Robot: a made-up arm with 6 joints. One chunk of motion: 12 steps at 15 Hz.
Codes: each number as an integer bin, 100 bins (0 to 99) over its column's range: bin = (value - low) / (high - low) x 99, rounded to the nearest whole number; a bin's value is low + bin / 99 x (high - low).
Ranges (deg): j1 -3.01..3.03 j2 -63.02..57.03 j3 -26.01..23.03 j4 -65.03..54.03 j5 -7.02..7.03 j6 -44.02..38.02
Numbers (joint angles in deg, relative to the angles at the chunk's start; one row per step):
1: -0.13 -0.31 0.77 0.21 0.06 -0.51
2: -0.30 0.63 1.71 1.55 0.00 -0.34
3: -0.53 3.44 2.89 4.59 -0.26 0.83
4: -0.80 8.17 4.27 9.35 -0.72 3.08
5: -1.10 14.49 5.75 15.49 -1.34 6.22
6: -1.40 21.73 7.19 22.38 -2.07 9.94
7: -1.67 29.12 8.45 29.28 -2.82 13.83
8: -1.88 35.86 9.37 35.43 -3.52 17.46
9: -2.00 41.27 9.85 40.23 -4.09 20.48
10: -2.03 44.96 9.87 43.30 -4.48 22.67
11: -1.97 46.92 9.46 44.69 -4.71 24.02
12: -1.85 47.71 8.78 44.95 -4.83 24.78
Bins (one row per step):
1: 47 52 54 54 50 53
2: 44 52 56 55 49 53
3: 41 55 58 58 48 54
4: 36 59 61 62 44 57
5: 31 64 64 67 40 61
6: 26 70 67 73 35 65
7: 22 76 70 78 30 70
8: 19 82 71 84 25 74
9: 17 86 72 88 21 78
10: 16 89 72 90 18 80
11: 17 91 72 91 16 82
12: 19 91 70 91 15 83

